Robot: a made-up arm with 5 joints.
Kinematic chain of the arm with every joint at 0, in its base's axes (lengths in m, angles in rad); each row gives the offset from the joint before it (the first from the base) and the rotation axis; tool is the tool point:
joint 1: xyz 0 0 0.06 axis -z
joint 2: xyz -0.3 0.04 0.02 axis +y
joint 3: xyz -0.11 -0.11 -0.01 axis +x
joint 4: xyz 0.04 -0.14 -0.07 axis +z
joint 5: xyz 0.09 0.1 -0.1 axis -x
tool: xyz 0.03 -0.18 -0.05
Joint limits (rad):
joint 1: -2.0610..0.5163
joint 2: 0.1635..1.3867
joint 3: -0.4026..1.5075
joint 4: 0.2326..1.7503
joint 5: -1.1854..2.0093
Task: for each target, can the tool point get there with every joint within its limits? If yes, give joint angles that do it. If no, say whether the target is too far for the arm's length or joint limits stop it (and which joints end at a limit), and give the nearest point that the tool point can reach.
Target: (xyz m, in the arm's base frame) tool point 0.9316 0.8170 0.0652
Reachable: no: too far | nearest point 0.4084 -0.0699 -0.0474 | short by 1.036 m
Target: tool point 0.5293 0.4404 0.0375
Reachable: no: joint limits stop it (at a limit: joint 1, joint 2, joint 3, joint 4) | nearest point 0.4009 -0.0695 -0.0271 | short by 0.530 m
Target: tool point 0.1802 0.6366 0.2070
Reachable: no: joint limits stop it (at a limit: joint 1, joint 2, joint 3, joint 5) | nearest point -0.1583 0.4177 0.1547 | short by 0.407 m
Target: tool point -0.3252 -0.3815 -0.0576
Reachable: yes | joints -0.4037 1.2119 0.0477 0.4813 0.2693
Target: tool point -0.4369 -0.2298 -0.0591
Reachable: yes | joints -0.7697 1.2060 1.3315 0.4708 -0.1769
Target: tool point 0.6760 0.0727 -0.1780
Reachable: no: joint limits stop it (at a limit: joint 1, joint 2, joint 3, joint 4) | nearest point 0.4200 -0.0849 -0.1217 | short by 0.306 m
